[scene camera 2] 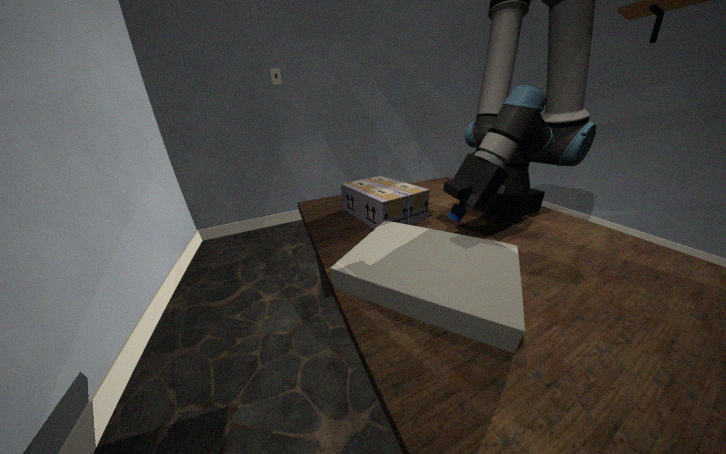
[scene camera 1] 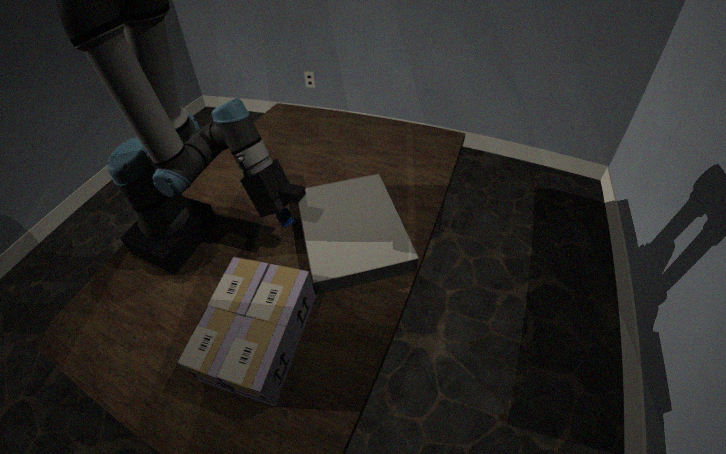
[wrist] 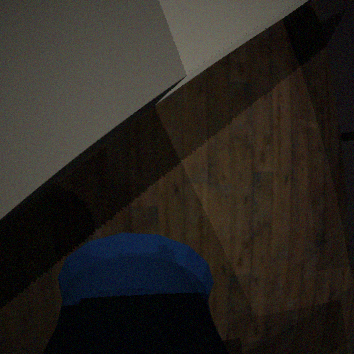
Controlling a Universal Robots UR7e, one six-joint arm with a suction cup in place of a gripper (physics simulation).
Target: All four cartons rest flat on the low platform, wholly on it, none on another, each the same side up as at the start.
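Seen in the pictures: hand, tool point: [scene camera 2: 453, 218] [scene camera 1: 287, 222] [wrist: 136, 291]; arm's base, link origin: [scene camera 2: 505, 189] [scene camera 1: 166, 218].
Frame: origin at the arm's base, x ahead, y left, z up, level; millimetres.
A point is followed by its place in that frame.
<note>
Four lilac-and-tan cartons stand packed two by two on the wooden table, labels up. In scene camera 1 they are the back left carton [scene camera 1: 230, 288] {z 29, x 319, y -188 mm}, back right carton [scene camera 1: 268, 294] {z 30, x 405, y -185 mm}, front left carton [scene camera 1: 204, 342] {z 30, x 318, y -313 mm} and front right carton [scene camera 1: 244, 357] {z 30, x 407, y -321 mm}. Scene camera 2 shows the block of cartons [scene camera 2: 379, 209] {z 3, x 468, y -132 mm} behind the platform, arrows on its sides pointing up. The low pale platform [scene camera 1: 350, 214] {z -21, x 503, y 108 mm} [scene camera 2: 455, 278] {z -21, x 528, y 159 mm} [wrist: 75, 80] {z -21, x 419, y 38 mm} bears no carton. My gripper [scene camera 1: 286, 218] [scene camera 2: 456, 214] [wrist: 135, 265], a blue suction cup, is open and holds nothing. It hangs tilted beside the platform's robot-side edge, apart from the cartons.
The wooden table [scene camera 1: 331, 342] {z -70, x 531, y -217 mm} [scene camera 2: 615, 321] {z -70, x 363, y 374 mm} [wrist: 240, 200] {z -69, x 359, y -31 mm} ends at a long edge close to the platform's far corner, with stone floor [scene camera 1: 455, 299] [scene camera 2: 267, 321] beyond. The platform's near corner lies close to the back right carton. Walls stand behind the table.
</note>
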